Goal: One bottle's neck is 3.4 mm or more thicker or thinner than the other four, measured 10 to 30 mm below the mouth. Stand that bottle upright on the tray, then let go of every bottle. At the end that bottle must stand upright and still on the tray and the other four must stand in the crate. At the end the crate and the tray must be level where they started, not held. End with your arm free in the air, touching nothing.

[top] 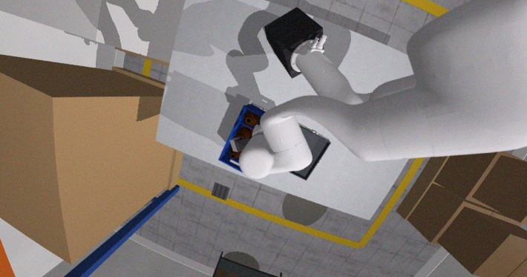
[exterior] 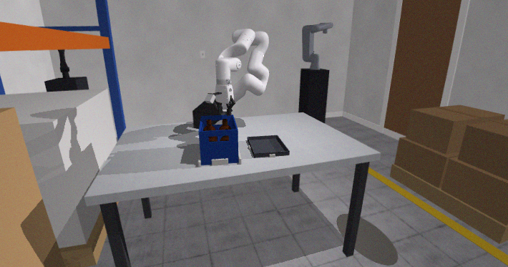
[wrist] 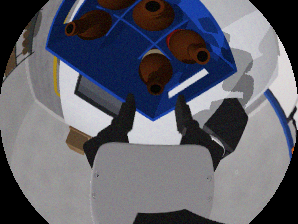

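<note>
My gripper is now 12 cm above the glass bottle, 9 cm to the left of it and 1 cm past it. From my hand the other things lie so: blue crate 12 cm below, 9 cm ahead, 5 cm to the right; dark tray 23 cm to the left, 20 cm below, 8 cm ahead.
</note>
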